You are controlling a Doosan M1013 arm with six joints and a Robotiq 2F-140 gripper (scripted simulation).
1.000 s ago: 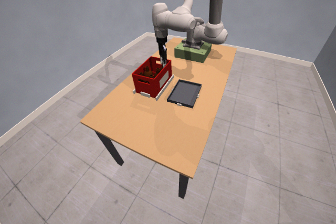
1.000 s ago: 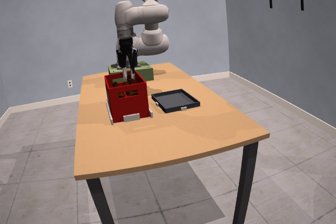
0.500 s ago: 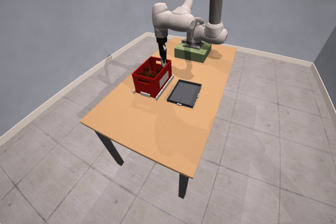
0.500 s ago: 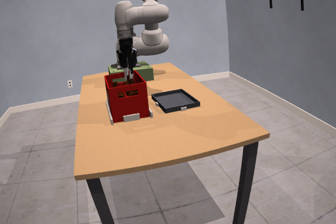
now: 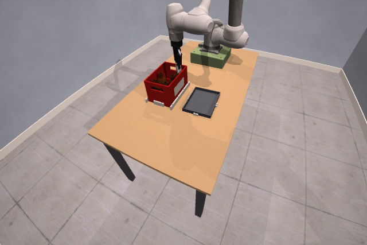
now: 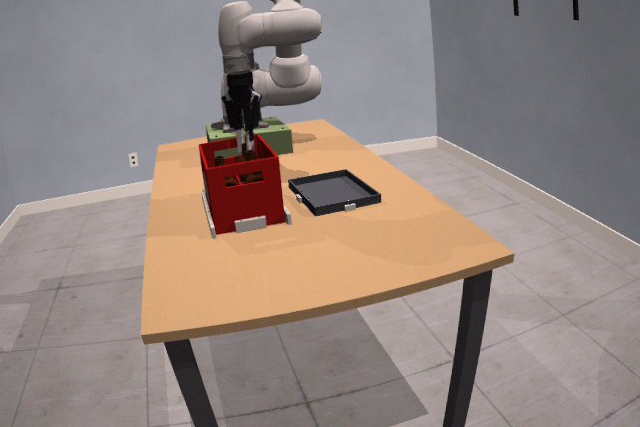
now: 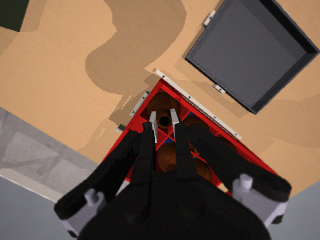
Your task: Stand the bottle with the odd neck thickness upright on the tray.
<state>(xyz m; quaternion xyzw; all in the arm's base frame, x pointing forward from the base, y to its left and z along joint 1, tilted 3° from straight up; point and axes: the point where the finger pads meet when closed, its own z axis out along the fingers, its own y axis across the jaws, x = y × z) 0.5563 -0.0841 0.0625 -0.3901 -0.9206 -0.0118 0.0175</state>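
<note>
The red crate is 90 mm ahead of my hand, 50 mm to the right of it and 90 mm below it. Round my hand: dark grey tray (100 mm ahead, 220 mm to the left, 160 mm below); glass bottle (180 mm ahead, 90 mm to the right, 90 mm below).
</note>
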